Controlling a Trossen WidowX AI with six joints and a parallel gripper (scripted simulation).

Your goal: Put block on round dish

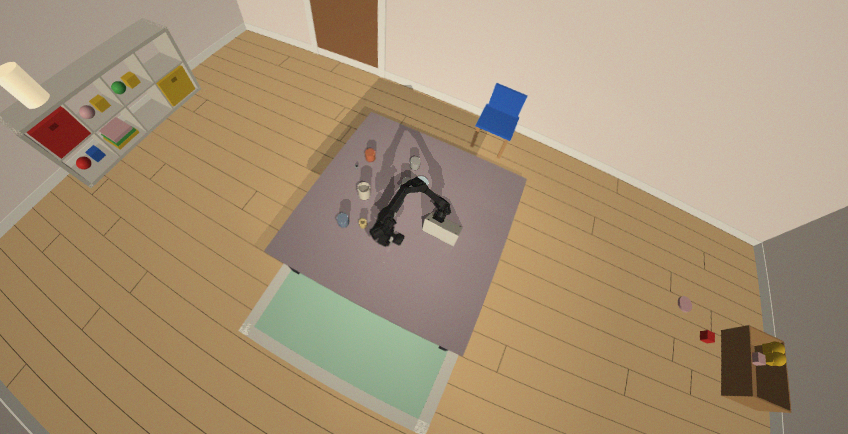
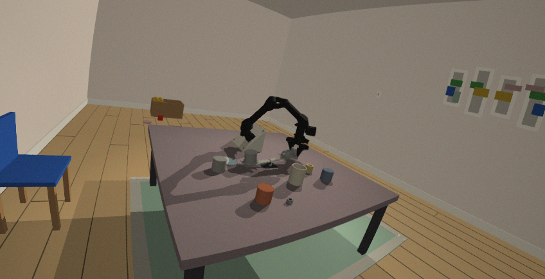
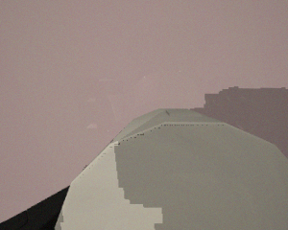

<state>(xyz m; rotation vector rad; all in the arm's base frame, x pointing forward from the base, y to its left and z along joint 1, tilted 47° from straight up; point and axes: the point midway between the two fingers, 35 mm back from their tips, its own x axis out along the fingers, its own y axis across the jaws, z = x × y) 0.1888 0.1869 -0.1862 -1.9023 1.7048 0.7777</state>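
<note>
The grey block lies 9 cm ahead of my gripper tip, 12 cm to the right of it and 5 cm above it. From my gripper tip the other things lie so: cream cup 31 cm ahead, 18 cm to the right; balance 10 cm ahead, 24 cm to the right; blue cup 30 cm ahead, 4 cm to the left.
</note>
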